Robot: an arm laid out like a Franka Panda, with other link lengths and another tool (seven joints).
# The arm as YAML. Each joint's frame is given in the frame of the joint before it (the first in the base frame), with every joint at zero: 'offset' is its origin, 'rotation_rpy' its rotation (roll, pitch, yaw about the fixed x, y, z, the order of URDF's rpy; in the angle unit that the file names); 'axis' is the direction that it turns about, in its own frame. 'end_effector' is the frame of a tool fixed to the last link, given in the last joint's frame.
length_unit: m
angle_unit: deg
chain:
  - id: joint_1
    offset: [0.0, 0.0, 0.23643]
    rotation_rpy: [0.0, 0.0, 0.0]
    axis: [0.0, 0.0, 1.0]
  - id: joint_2
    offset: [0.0, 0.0, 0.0]
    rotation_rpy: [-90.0, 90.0, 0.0]
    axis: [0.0, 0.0, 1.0]
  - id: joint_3
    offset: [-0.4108, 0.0, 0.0]
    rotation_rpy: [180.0, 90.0, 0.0]
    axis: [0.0, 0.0, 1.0]
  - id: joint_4
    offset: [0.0, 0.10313, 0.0]
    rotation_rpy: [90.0, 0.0, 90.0]
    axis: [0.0, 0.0, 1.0]
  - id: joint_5
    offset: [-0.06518, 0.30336, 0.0]
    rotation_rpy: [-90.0, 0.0, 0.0]
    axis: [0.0, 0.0, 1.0]
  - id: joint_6
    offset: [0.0, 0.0, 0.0]
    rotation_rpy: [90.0, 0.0, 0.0]
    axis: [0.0, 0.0, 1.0]
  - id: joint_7
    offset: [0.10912, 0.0, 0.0]
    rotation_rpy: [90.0, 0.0, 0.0]
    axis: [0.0, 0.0, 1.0]
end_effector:
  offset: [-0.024, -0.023, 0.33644]
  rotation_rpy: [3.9, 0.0, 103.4]
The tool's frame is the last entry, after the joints.
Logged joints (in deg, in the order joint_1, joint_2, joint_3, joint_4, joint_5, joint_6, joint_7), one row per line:
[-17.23 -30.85 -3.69 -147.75 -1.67 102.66 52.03]
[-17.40 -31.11 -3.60 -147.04 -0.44 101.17 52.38]
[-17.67 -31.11 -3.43 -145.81 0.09 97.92 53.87]
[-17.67 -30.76 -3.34 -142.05 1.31 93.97 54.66]
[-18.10 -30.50 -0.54 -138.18 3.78 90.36 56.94]
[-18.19 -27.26 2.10 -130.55 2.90 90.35 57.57]
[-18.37 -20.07 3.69 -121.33 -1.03 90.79 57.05]
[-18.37 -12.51 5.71 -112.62 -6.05 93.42 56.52]
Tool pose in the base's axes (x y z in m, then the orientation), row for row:
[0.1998 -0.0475 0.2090 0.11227 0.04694 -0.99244 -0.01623]
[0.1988 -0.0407 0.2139 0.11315 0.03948 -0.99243 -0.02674]
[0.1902 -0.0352 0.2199 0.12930 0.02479 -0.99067 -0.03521]
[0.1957 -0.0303 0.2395 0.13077 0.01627 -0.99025 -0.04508]
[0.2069 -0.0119 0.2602 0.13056 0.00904 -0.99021 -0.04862]
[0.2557 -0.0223 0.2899 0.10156 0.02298 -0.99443 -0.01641]
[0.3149 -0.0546 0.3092 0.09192 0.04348 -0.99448 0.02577]
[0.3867 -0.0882 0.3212 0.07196 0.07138 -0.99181 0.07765]
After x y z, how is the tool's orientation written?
As a quaternion, w x y z.
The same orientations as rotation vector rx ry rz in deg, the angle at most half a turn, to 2 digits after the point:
[7.89 -166.90 -2.73]
[6.64 -166.81 -4.49]
[4.13 -164.99 -5.86]
[2.71 -164.78 -7.50]
[1.50 -164.79 -8.09]
[3.89 -168.27 -2.78]
[7.40 -169.23 4.39]
[12.29 -170.78 13.37]

